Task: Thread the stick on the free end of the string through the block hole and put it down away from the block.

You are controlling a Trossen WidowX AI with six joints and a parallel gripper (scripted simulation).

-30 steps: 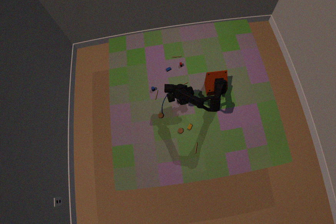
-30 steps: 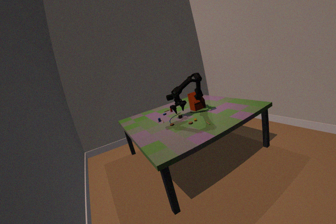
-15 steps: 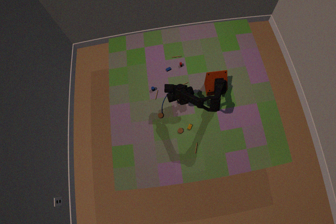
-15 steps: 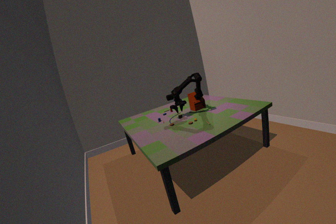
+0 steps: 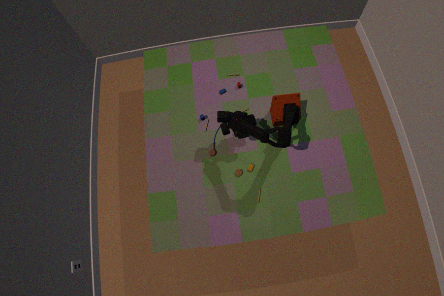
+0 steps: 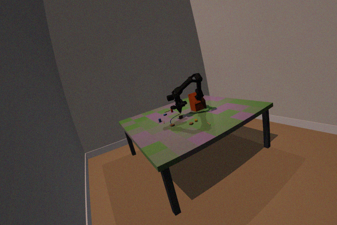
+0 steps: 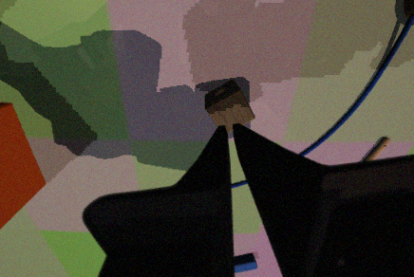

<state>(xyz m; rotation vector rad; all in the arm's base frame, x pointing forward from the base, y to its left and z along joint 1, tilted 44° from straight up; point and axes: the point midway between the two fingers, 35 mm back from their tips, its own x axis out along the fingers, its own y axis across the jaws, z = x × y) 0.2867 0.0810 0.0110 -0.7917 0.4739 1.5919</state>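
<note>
Right now the wooden block is 1 cm ahead of my gripper tip and 4 cm below it. Round my gripper tip: yellow block (5 cm behind, 21 cm to the left, 5 cm below); then thin wooden stick (2 cm behind, 13 cm to the right, 6 cm below); then blue cylinder (20 cm ahead, 11 cm to the right, 4 cm below).
</note>
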